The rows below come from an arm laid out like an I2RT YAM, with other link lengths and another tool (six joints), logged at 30 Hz.
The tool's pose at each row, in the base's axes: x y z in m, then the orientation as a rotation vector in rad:
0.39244 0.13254 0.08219 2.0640 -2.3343 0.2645
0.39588 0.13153 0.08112 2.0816 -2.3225 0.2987
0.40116 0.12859 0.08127 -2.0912 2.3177 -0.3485
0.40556 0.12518 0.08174 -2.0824 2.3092 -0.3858
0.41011 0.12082 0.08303 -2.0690 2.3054 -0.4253
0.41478 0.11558 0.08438 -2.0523 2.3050 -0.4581
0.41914 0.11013 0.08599 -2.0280 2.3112 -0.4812
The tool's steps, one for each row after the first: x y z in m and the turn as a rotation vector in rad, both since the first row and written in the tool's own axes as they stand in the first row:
0.00042 -0.00338 0.00154 0.0209 0.0091 -0.0127
0.00265 -0.00895 0.00232 0.0508 0.0228 -0.0183
0.00550 -0.01373 0.00277 0.0742 0.0333 -0.0169
0.00936 -0.01887 0.00255 0.0977 0.0459 -0.0114
0.01408 -0.02424 0.00240 0.1180 0.0558 -0.0029
0.01908 -0.02935 0.00199 0.1341 0.0613 0.0122

